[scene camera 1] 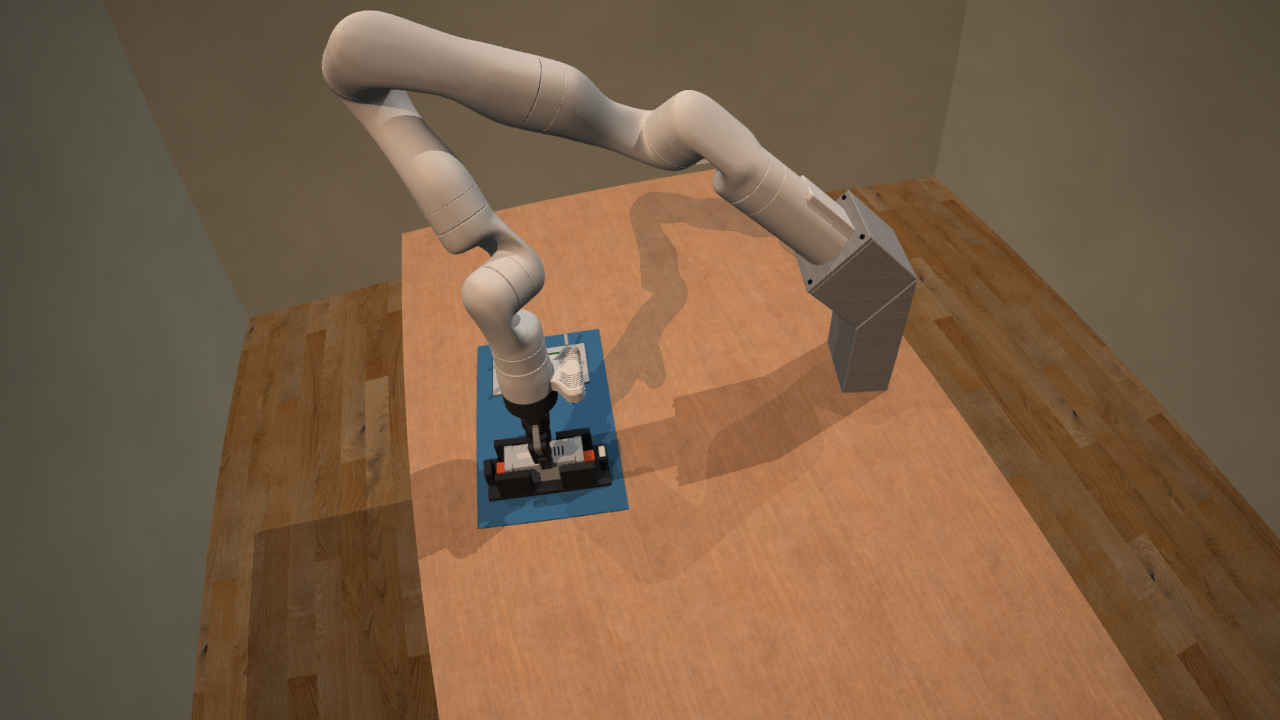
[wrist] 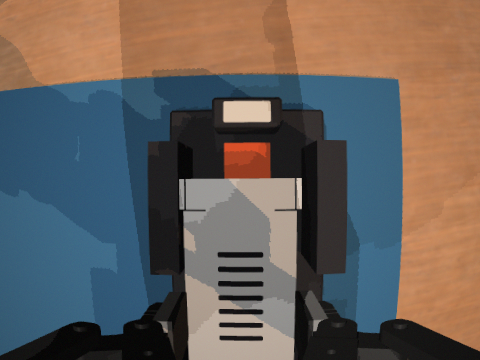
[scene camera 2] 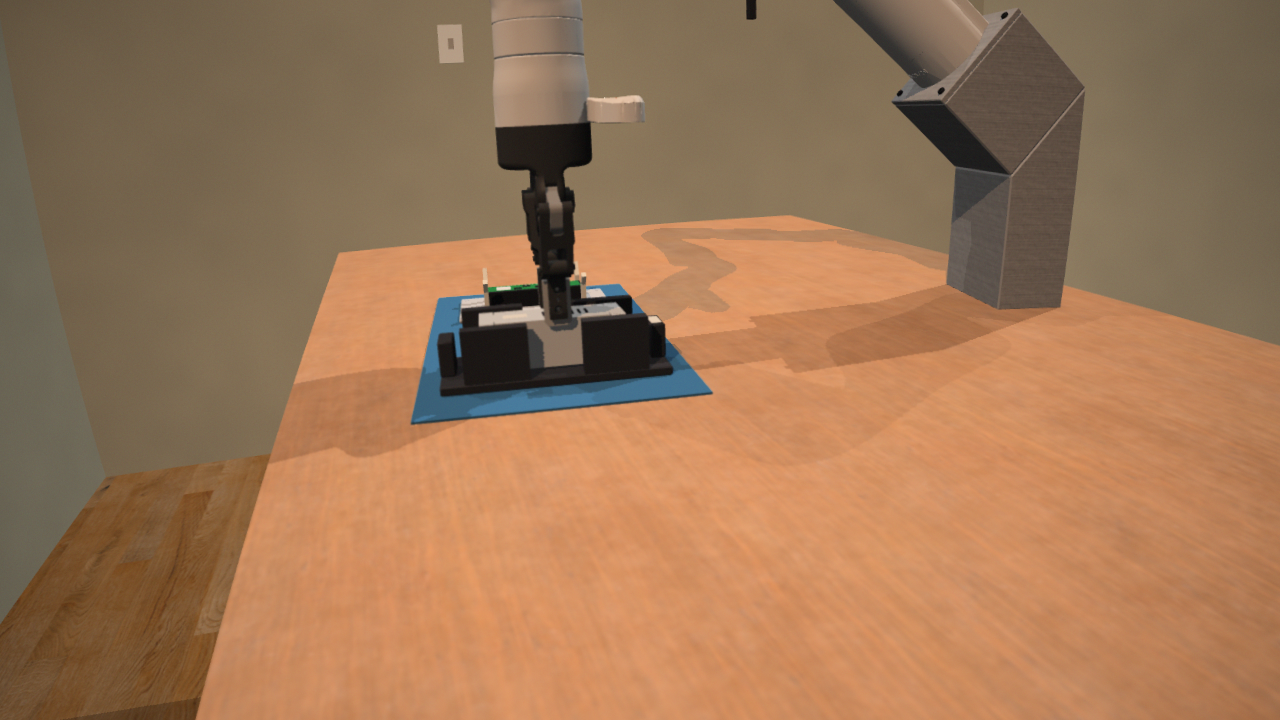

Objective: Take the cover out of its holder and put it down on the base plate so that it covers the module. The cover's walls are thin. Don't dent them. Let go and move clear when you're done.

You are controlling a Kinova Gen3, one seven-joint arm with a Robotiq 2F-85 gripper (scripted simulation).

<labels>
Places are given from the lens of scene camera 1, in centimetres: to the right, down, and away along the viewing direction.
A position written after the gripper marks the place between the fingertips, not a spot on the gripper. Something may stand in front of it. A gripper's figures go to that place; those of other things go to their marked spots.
gripper point(scene camera 1: 545, 453): -14, 14, 104
light grey cover point(scene camera 1: 564, 451): -11, 14, 104
</labels>
